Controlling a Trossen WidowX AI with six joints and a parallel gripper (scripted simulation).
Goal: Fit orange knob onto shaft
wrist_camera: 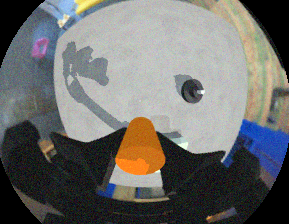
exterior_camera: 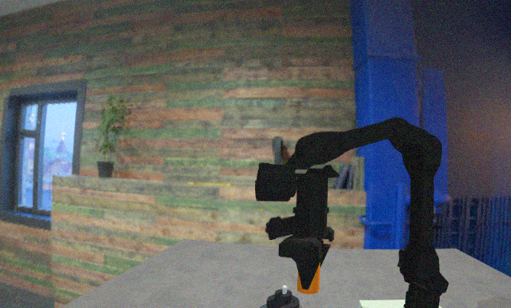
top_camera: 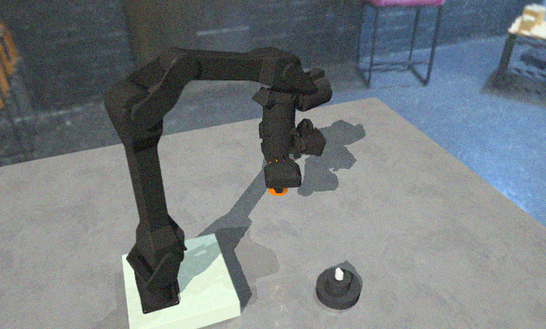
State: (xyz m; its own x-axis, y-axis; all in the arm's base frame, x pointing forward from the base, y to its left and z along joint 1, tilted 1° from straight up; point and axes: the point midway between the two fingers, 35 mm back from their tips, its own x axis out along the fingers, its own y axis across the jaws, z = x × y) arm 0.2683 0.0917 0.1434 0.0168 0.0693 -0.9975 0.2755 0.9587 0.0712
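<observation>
The round black pedestal lies 5 cm ahead of my gripper tip, 18 cm to the right of it and 11 cm below it. Also, from my gripper tip: orange knob: 3 cm above.
</observation>
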